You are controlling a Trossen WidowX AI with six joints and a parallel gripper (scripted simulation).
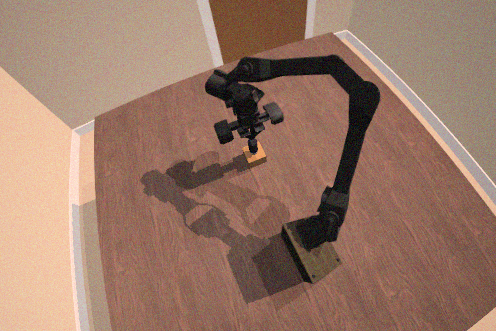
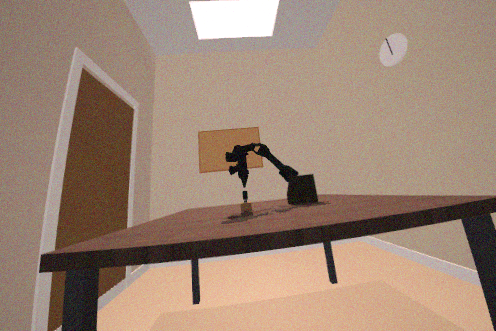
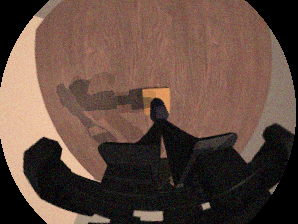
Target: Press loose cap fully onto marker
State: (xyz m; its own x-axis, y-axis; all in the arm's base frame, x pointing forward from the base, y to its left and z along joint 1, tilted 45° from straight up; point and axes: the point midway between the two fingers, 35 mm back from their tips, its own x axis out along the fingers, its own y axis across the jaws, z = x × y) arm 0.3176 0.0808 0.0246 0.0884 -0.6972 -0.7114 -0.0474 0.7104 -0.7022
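Right now my gripper tip is 40 mm above the marker cap.
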